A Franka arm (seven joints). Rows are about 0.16 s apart.
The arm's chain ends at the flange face. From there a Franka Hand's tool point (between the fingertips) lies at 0.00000 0.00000 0.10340 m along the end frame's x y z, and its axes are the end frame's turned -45 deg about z.
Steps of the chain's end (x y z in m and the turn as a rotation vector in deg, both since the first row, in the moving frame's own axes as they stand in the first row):
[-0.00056 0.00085 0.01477 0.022 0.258 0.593]
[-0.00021 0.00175 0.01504 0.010 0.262 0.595]
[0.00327 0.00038 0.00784 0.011 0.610 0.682]
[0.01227 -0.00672 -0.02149 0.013 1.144 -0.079]
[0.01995 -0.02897 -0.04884 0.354 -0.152 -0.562]
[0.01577 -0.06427 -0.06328 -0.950 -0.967 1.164]
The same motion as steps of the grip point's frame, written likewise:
[-0.00064 0.00051 0.01477 -0.167 0.198 0.593]
[-0.00104 0.00141 0.01504 -0.178 0.192 0.595]
[0.00283 0.00335 0.00783 -0.424 0.439 0.682]
[0.01491 0.00537 -0.02151 -0.800 0.818 -0.079]
[0.03485 -0.00703 -0.04884 0.358 0.143 -0.562]
[0.05415 -0.03434 -0.06331 0.012 -1.356 1.164]

